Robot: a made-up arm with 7 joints. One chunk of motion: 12 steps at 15 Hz.
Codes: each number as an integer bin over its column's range. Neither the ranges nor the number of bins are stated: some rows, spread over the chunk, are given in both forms.
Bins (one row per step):
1: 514 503 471 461 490 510 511
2: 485 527 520 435 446 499 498
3: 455 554 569 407 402 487 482
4: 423 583 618 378 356 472 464
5: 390 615 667 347 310 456 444
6: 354 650 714 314 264 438 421
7: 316 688 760 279 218 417 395
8: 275 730 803 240 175 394 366
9: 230 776 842 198 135 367 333
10: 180 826 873 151 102 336 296
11: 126 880 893 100 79 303 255
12: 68 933 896 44 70 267 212
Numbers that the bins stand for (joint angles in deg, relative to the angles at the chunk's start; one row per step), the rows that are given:
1: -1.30 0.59 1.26 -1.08 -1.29 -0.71 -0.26
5: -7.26 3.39 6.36 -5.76 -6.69 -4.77 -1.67
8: -12.79 6.27 9.90 -10.15 -10.74 -9.42 -3.31
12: -22.73 11.35 12.32 -18.19 -13.90 -18.95 -6.54
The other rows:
2: -2.70 1.19 2.53 -2.15 -2.61 -1.54 -0.53
3: -4.14 1.86 3.81 -3.30 -3.93 -2.44 -0.87
4: -5.68 2.59 5.08 -4.49 -5.31 -3.56 -1.25
6: -8.99 4.27 7.58 -7.11 -8.07 -6.12 -2.15
7: -10.82 5.22 8.78 -8.55 -9.45 -7.69 -2.70
9: -14.95 7.42 10.91 -11.87 -11.95 -11.45 -4.00
10: -17.35 8.67 11.72 -13.80 -12.94 -13.77 -4.78
11: -19.95 10.02 12.24 -15.90 -13.63 -16.25 -5.64

